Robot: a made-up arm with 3 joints. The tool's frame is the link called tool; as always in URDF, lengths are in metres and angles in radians. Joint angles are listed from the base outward. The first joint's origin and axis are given. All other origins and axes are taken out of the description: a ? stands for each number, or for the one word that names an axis. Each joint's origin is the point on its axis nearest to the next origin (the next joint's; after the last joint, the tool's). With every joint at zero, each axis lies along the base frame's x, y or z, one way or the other. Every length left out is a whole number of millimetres.
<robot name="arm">
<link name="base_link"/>
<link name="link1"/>
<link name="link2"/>
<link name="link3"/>
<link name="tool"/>
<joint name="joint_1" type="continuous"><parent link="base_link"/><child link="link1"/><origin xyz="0 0 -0.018"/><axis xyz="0 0 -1"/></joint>
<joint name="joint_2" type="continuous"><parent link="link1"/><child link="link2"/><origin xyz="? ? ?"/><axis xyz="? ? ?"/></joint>
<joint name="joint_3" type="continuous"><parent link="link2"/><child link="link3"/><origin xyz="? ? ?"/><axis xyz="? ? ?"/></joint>
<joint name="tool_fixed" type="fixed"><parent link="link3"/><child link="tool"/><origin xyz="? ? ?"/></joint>
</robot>
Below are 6 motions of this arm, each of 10 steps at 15 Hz.
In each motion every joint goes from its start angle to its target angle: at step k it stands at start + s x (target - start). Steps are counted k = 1, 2, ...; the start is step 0. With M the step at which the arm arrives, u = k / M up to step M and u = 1 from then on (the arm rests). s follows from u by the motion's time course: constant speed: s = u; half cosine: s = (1 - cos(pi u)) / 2; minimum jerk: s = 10 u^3 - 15 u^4 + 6 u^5.
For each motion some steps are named. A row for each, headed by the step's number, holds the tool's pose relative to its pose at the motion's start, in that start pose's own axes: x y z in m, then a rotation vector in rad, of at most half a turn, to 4 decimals.
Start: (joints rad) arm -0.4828 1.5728 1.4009
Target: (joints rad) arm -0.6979 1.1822 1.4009
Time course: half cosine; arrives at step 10
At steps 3, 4, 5, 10:
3: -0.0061 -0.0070 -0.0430 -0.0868 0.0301 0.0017
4: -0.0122 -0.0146 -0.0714 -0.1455 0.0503 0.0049
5: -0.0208 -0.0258 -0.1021 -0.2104 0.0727 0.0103
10: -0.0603 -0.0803 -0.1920 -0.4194 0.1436 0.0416

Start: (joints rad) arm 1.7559 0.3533 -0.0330
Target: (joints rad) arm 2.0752 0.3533 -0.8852
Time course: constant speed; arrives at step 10
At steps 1, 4, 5, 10:
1: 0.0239 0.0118 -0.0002 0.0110 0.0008 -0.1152
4: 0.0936 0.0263 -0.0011 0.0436 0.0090 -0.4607
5: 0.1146 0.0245 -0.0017 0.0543 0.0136 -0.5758
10: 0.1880 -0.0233 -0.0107 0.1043 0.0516 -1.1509

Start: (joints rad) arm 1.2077 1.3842 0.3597
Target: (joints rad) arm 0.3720 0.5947 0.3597
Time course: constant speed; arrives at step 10
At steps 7, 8, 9, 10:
7: 0.0258 -0.2593 -0.1584 -0.6850 -0.3157 0.2645
8: 0.0390 -0.3102 -0.1596 -0.7713 -0.3591 0.3272
9: 0.0553 -0.3617 -0.1545 -0.8535 -0.4014 0.3959
10: 0.0749 -0.4126 -0.1433 -0.9314 -0.4426 0.4705

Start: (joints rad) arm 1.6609 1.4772 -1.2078
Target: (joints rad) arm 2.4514 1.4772 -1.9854
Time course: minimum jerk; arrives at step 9
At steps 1, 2, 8, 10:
1: 0.0015 0.0002 -0.0020 0.0032 0.0085 -0.0098
2: 0.0095 0.0008 -0.0139 0.0197 0.0568 -0.0650
8: -0.0087 -0.0330 -0.2717 -0.0171 0.8003 -0.8015
10: -0.0111 -0.0336 -0.2753 -0.0209 0.8100 -0.8099

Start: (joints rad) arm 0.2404 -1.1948 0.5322
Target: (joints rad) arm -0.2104 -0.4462 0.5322
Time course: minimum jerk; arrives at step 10
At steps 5, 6, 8, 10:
5: -0.0195 -0.0913 0.1780 0.3543 0.2239 0.1210
6: -0.0161 -0.1482 0.2321 0.4736 0.3094 0.1836
8: 0.0016 -0.2449 0.2935 0.6311 0.4343 0.2886
10: 0.0077 -0.2683 0.3043 0.6641 0.4627 0.3146

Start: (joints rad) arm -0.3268 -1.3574 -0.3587
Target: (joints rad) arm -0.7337 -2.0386 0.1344
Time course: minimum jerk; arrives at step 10
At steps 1, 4, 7, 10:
1: -0.0009 -0.0001 -0.0018 0.0052 -0.0043 0.0049
4: -0.0277 0.0013 -0.0742 0.1837 -0.1721 0.1693
7: -0.0487 0.0463 -0.2135 0.4285 -0.5088 0.3728
10: -0.0473 0.0744 -0.2574 0.4877 -0.6261 0.4146

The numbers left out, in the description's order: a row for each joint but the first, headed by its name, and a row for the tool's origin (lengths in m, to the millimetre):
joint_2: xyz -0.069 -0.319 0, axis 0 1 0
joint_3: xyz -0.395 0 -0.046, axis 0 0 1
tool: xyz 0.005 0.294 0

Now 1 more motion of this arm.
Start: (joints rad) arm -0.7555 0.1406 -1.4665
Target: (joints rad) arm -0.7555 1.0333 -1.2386
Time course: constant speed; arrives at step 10
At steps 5, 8, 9, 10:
5: -0.0344 -0.0107 0.0506 -0.4408 0.0717 0.1121
8: -0.0537 -0.0068 0.0843 -0.7015 0.1389 0.1745
9: -0.0598 -0.0036 0.0957 -0.7876 0.1653 0.1939
10: -0.0658 0.0007 0.1070 -0.8733 0.1937 0.2125

